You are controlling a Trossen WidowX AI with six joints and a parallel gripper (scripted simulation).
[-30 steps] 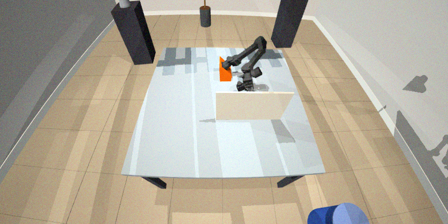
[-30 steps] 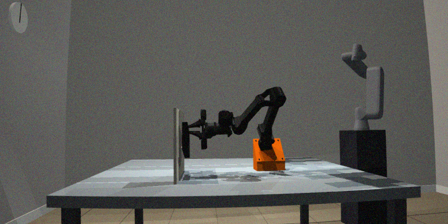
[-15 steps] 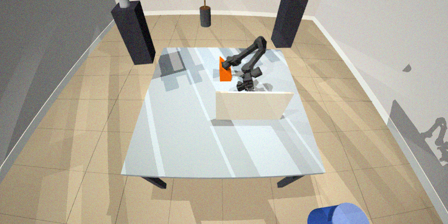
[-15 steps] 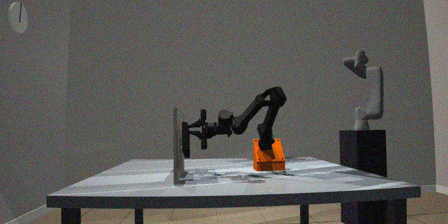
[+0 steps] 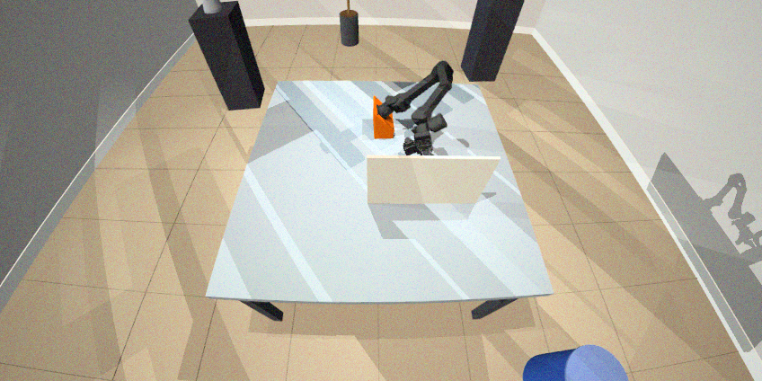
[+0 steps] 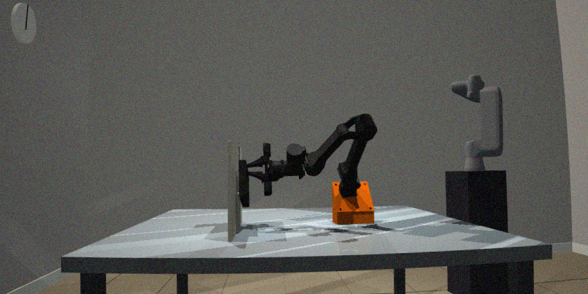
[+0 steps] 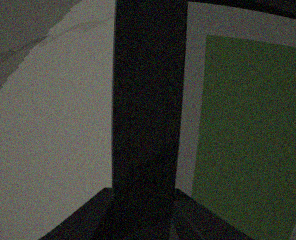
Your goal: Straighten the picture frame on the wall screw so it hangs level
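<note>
Right now my gripper tip is 5 cm above the picture frame, 1 cm to the right of it and 1 cm short of it. Round my gripper tip: wall panel (6 cm below, 2 cm ahead, 1 cm to the left).
</note>
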